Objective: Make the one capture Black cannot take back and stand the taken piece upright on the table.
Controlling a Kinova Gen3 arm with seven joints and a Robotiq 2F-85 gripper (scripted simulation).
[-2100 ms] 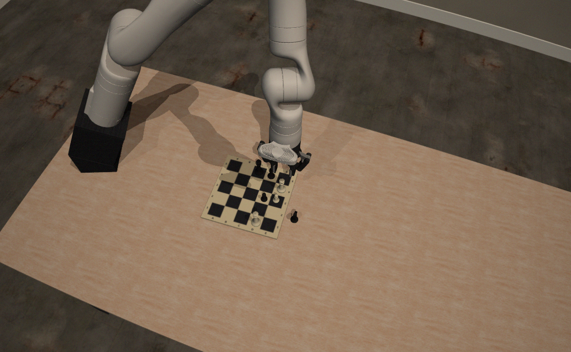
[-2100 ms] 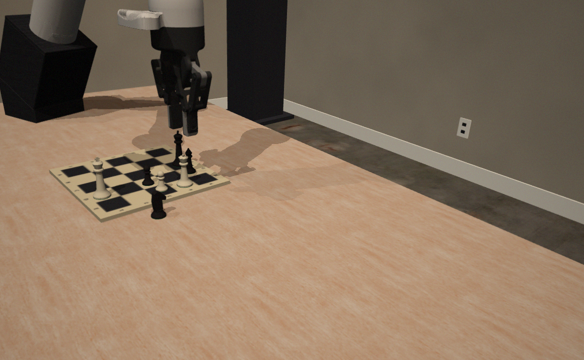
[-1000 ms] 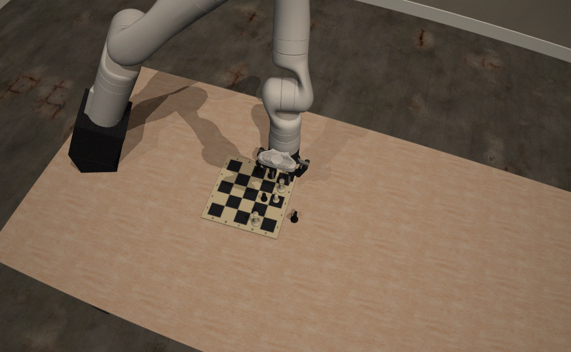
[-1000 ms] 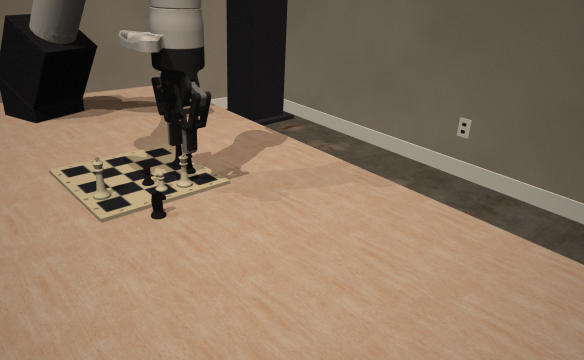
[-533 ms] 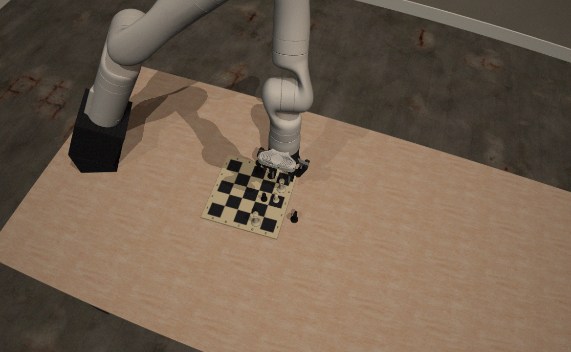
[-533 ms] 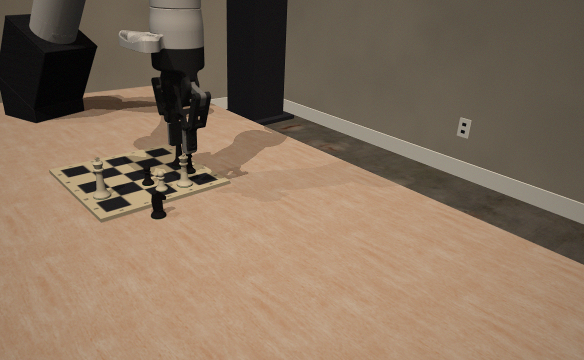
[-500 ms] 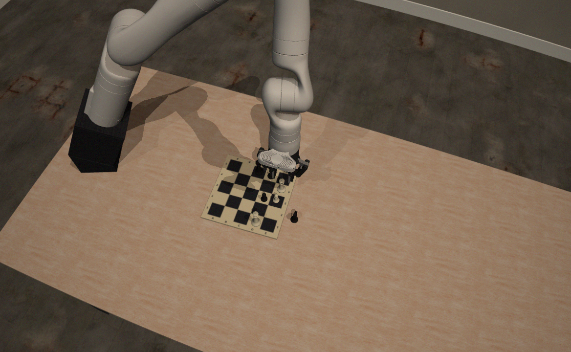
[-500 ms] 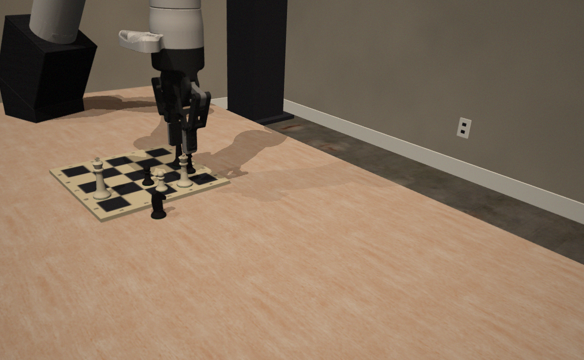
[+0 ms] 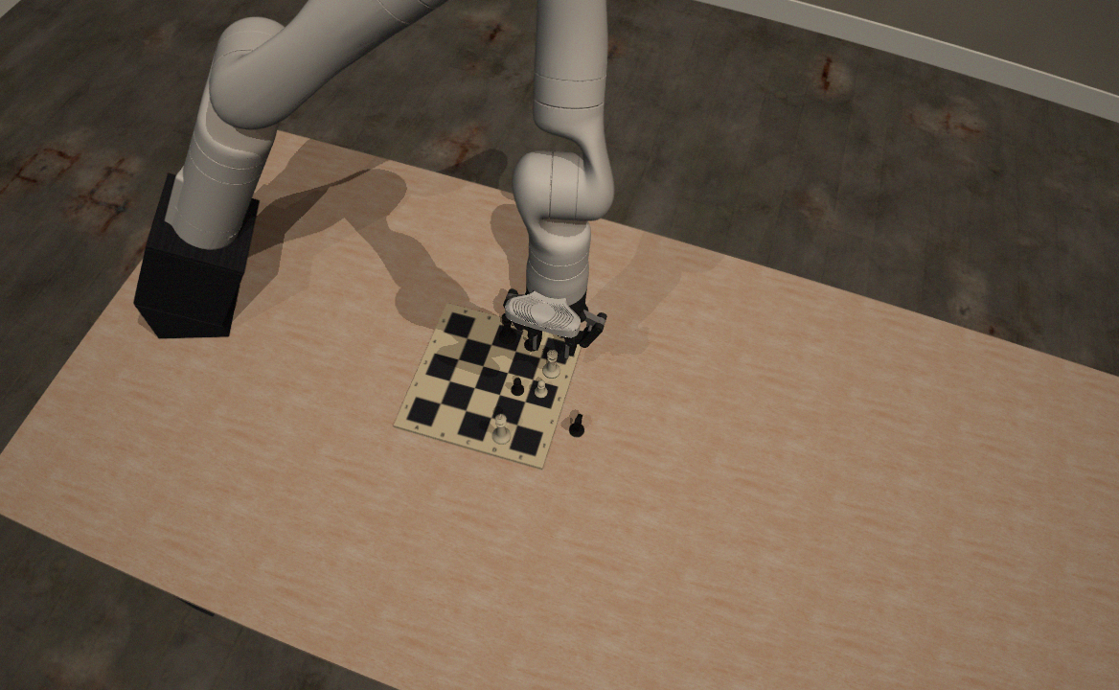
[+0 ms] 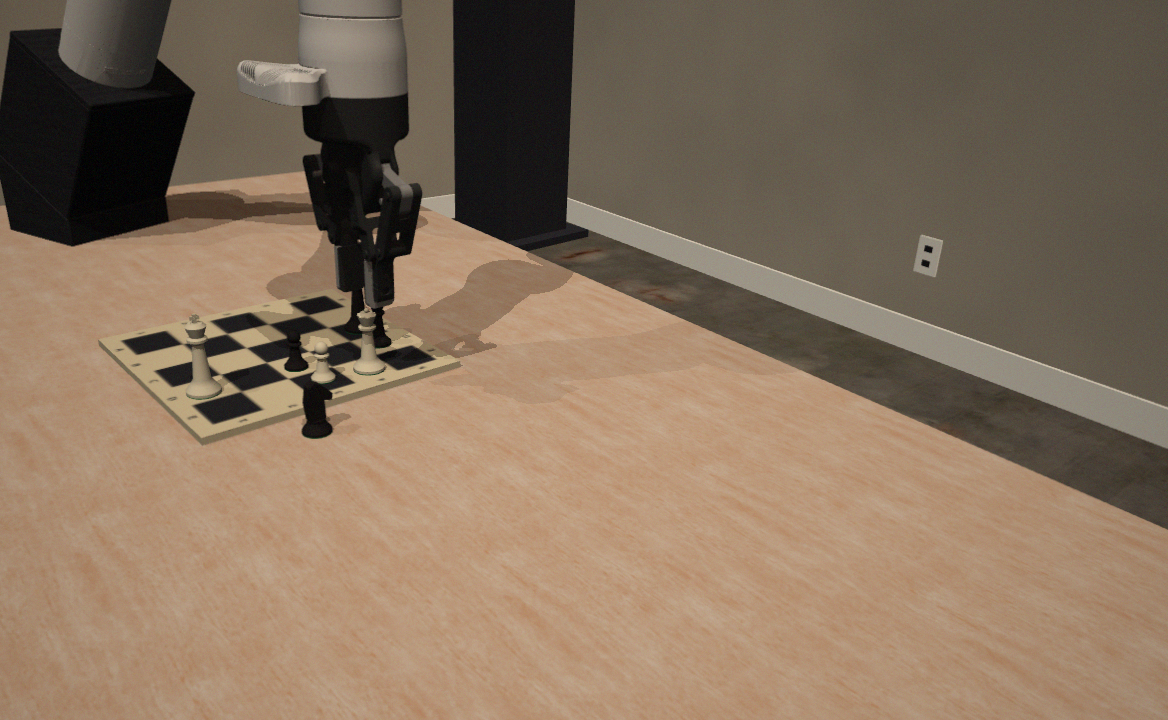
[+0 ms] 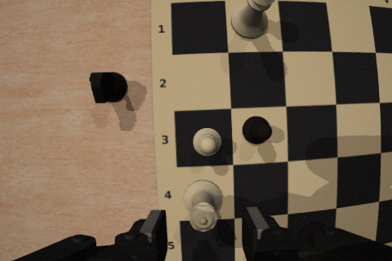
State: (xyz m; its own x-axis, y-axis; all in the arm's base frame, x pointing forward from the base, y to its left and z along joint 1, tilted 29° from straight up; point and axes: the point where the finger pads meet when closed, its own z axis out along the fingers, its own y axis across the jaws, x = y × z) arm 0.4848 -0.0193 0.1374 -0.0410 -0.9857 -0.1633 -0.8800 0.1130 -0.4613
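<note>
Now: hand 50 mm above the white queen. Round my hand: black pawn: 40 mm behind, 40 mm to the right, 70 mm below; white pawn: 10 mm behind, 40 mm to the right, 70 mm below; black king: 80 mm behind, 40 mm to the left, 50 mm below.
</note>
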